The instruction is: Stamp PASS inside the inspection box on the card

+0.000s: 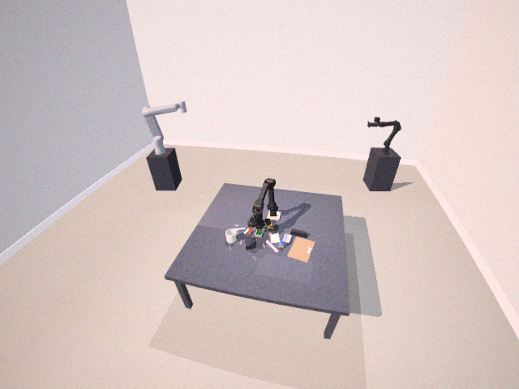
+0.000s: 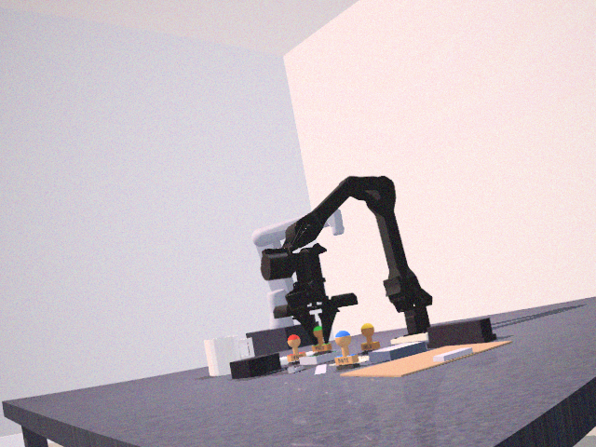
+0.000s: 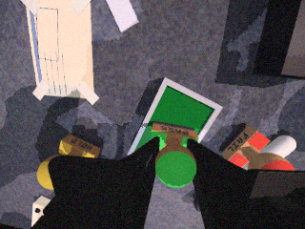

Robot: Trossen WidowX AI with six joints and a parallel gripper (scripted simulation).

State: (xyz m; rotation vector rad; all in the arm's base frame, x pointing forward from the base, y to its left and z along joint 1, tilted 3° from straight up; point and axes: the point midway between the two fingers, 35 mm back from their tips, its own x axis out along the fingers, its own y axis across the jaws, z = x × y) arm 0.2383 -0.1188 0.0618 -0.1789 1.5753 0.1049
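Now: gripper tip right at the green-knobbed PASS stamp. Round my gripper tip: green ink pad: 30 mm below; then red-knobbed stamp: 80 mm to the right, 20 mm below; then yellow-knobbed stamp: 100 mm to the left, 50 mm behind, 20 mm below.
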